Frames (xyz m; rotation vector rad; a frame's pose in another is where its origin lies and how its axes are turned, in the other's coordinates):
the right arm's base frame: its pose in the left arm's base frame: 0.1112 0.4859 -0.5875 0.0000 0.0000 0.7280
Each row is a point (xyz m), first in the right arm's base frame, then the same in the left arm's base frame.
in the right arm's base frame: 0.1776 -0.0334 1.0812
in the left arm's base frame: 0.2660 0.5791 0.4937
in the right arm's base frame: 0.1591 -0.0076 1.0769
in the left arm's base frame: 0.2350 0.5861 0.4894
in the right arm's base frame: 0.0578 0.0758 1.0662
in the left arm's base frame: 0.1039 0.5809 0.4787
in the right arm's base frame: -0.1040 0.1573 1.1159
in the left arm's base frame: -0.0711 0.5341 0.5284
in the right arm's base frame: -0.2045 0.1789 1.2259
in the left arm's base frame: -0.1605 0.4834 0.6384
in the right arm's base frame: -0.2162 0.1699 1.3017
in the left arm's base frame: -0.1632 0.4689 0.7142
